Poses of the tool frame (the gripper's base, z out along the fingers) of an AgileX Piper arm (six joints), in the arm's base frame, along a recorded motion.
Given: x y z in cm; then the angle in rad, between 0 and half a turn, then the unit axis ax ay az.
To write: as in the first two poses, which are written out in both.
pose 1, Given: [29.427, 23.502, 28.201, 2.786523, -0.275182, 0.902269, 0.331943]
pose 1, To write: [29.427, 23.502, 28.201, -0.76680, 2.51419, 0.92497]
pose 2, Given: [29.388, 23.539, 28.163, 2.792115, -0.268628, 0.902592, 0.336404]
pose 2, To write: [29.388, 23.539, 28.163, -0.75004, 2.52014, 0.93928]
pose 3, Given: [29.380, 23.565, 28.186, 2.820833, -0.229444, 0.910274, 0.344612]
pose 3, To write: [29.380, 23.565, 28.186, -0.64722, 2.56773, 0.97209]
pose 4, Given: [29.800, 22.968, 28.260, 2.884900, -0.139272, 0.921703, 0.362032]
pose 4, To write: [29.800, 22.968, 28.260, -0.40179, 2.65902, 1.04443]
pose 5, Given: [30.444, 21.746, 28.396, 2.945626, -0.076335, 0.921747, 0.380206]
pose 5, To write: [30.444, 21.746, 28.396, -0.22485, 2.71512, 1.11994]
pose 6, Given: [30.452, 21.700, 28.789, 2.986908, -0.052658, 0.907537, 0.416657]
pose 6, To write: [30.452, 21.700, 28.789, -0.15728, 2.71073, 1.24452]
